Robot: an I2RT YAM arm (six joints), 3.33 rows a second.
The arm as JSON. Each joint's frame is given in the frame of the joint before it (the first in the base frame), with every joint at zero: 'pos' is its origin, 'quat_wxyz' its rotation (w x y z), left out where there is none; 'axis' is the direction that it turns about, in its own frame. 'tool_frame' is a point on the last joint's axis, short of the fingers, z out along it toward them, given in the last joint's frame.
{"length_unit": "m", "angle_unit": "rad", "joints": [
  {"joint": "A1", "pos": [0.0, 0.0, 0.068], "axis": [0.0, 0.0, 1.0]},
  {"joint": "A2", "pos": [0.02, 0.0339, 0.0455], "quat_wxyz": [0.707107, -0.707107, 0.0, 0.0], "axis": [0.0, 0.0, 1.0]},
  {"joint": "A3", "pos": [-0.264, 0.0, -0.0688], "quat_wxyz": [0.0, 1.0, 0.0, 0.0], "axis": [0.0, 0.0, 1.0]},
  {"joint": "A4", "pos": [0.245, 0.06, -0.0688], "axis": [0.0, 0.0, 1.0]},
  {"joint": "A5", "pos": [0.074, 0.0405, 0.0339], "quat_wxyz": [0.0, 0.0, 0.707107, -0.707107], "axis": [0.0, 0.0, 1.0]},
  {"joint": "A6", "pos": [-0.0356, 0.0, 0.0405], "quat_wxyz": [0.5, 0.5, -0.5, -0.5], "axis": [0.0, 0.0, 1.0]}
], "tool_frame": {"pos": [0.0, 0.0, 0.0], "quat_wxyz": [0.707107, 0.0, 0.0, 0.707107]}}
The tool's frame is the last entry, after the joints.
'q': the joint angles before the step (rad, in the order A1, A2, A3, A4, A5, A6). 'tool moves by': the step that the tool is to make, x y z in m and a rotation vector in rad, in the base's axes. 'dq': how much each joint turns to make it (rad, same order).
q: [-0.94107, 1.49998, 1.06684, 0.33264, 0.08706, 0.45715]
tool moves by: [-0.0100, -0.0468, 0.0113, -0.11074, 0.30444, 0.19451]
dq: [-0.11491, 0.12309, 0.20563, -0.17170, -0.26213, -0.35718]
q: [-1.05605, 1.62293, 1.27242, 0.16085, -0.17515, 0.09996]
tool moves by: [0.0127, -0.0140, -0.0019, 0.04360, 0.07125, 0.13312]
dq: [0.00002, 0.07922, 0.11620, -0.12701, -0.12005, -0.07232]
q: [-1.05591, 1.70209, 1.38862, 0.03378, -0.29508, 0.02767]
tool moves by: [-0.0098, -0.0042, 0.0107, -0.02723, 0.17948, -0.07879]
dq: [-0.01625, 0.00241, 0.08624, -0.18154, 0.11431, -0.14482]
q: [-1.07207, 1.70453, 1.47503, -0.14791, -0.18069, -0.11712]
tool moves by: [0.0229, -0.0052, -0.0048, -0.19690, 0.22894, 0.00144]
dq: [0.05444, 0.05583, 0.03533, 0.04934, 0.15544, -0.25996]
